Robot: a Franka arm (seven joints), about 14 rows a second.
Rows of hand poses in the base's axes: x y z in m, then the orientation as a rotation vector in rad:
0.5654, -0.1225, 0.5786, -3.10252, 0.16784, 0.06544
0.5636, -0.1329, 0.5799, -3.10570, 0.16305, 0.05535
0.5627, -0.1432, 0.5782, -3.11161, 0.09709, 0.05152
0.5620, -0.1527, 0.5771, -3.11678, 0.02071, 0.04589
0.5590, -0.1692, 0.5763, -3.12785, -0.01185, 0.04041
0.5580, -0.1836, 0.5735, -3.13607, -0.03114, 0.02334
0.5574, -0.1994, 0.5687, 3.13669, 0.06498, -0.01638
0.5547, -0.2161, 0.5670, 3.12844, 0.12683, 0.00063
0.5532, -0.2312, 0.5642, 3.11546, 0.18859, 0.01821
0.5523, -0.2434, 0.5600, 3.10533, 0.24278, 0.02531
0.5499, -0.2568, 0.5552, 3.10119, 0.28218, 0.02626
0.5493, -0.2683, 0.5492, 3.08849, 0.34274, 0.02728
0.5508, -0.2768, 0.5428, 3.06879, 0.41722, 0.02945
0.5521, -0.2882, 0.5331, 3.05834, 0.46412, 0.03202
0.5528, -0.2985, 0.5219, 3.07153, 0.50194, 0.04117
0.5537, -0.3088, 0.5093, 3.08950, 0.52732, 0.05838
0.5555, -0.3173, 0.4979, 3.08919, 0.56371, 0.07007
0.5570, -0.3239, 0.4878, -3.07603, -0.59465, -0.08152
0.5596, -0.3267, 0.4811, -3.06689, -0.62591, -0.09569
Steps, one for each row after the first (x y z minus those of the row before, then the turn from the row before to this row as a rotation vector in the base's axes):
-0.0018, -0.0104, 0.0013, -0.00301, -0.00642, 0.00313
-0.0009, -0.0103, -0.0017, -0.00248, -0.00302, 0.04251
-0.0007, -0.0095, -0.0011, -0.00295, -0.00424, 0.04908
-0.0030, -0.0165, -0.0008, -0.01066, -0.00379, 0.02098
-0.0010, -0.0144, -0.0028, -0.00798, -0.01107, 0.01231
-0.0006, -0.0158, -0.0048, -0.00926, -0.00459, 0.02163
-0.0027, -0.0167, -0.0017, -0.00597, -0.01089, 0.03967
-0.0015, -0.0151, -0.0028, -0.00935, -0.01144, 0.03994
-0.0009, -0.0122, -0.0042, -0.00625, -0.00461, 0.03513
-0.0024, -0.0134, -0.0048, -0.00098, -0.00035, 0.02543
-0.0006, -0.0115, -0.0060, -0.00684, -0.00077, 0.03950
0.0015, -0.0085, -0.0064, -0.01071, -0.00182, 0.04912
0.0013, -0.0114, -0.0097, -0.00377, -0.00152, 0.03094
0.0007, -0.0103, -0.0112, 0.01935, -0.00233, 0.02308
0.0009, -0.0103, -0.0126, 0.02341, -0.00690, 0.01458
0.0018, -0.0085, -0.0114, 0.00698, -0.00621, 0.02301
0.0015, -0.0066, -0.0101, 0.00890, -0.00590, 0.02111
0.0026, -0.0028, -0.0067, 0.00364, -0.00864, 0.02073

